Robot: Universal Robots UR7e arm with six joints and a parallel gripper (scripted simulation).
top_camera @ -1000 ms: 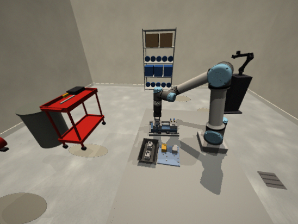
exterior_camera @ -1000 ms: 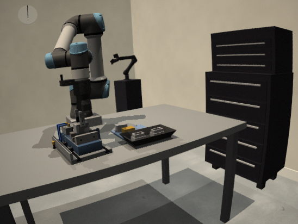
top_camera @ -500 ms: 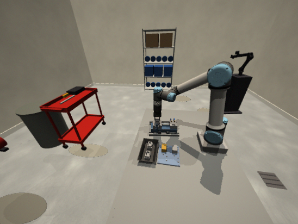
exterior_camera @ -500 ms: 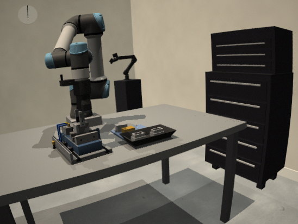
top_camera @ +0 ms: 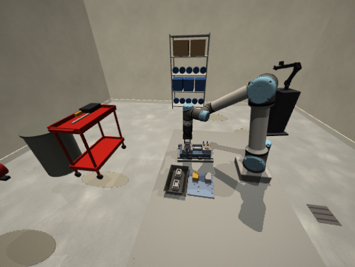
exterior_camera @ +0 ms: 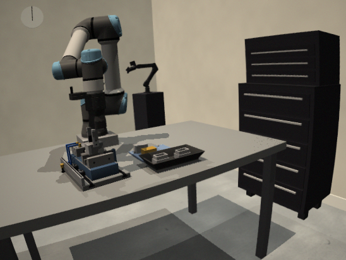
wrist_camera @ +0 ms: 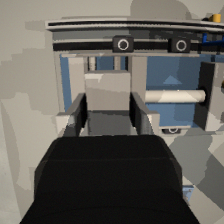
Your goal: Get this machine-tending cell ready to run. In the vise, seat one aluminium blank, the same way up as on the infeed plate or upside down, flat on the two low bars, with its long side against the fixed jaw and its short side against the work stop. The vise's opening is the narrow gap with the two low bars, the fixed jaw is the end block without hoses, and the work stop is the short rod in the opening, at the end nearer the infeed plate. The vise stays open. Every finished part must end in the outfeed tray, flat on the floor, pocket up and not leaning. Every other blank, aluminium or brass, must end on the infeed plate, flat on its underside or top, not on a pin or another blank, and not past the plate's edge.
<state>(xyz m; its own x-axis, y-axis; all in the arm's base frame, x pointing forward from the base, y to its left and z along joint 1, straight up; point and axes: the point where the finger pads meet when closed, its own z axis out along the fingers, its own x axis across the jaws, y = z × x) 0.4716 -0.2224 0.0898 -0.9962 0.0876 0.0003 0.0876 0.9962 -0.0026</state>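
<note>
Now: hand 3 cm above the aluminium blank. The rest, counted from my hand: brass blank (28 cm to the left, 12 cm below, 3 cm behind); vise (11 cm below, 7 cm behind, 1 cm to the left).
</note>
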